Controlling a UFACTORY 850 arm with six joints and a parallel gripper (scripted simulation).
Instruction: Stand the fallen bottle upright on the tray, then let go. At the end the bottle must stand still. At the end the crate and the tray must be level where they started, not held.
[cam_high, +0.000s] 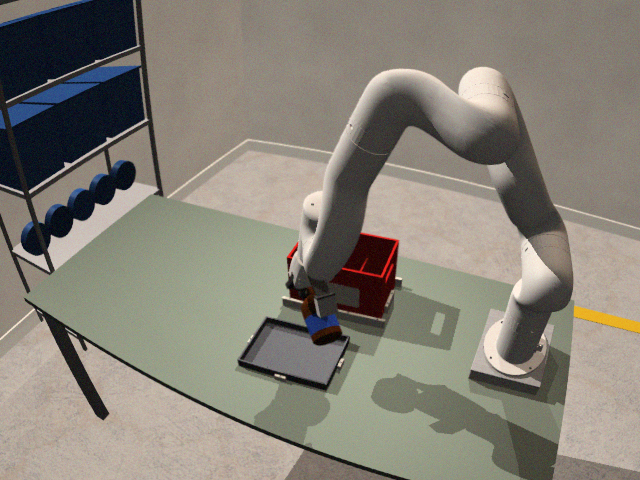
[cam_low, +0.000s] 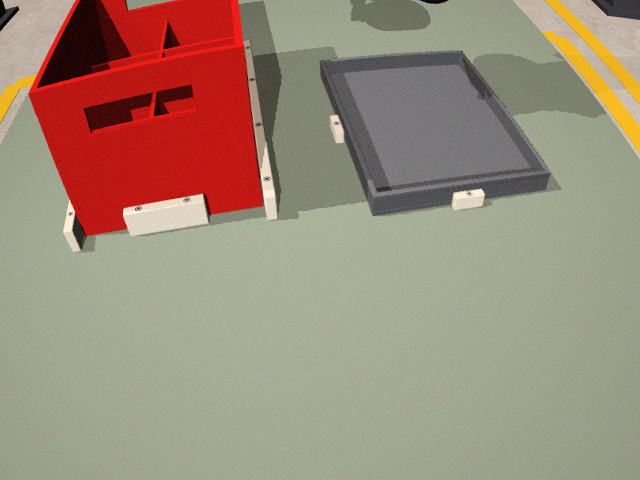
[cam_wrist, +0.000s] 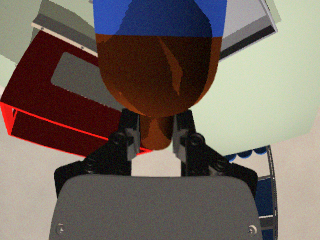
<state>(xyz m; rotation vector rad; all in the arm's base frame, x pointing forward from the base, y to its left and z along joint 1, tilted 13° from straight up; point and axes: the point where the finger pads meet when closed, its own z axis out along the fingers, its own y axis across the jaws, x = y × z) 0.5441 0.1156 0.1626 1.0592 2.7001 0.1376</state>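
My hand is 4 cm past the bottle, 3 cm to the right of it and 3 cm above it. From my hand the other things lie so: grey tray 19 cm below, 5 cm to the left, 3 cm ahead; red crate 24 cm to the right, 12 cm below, 2 cm ahead.
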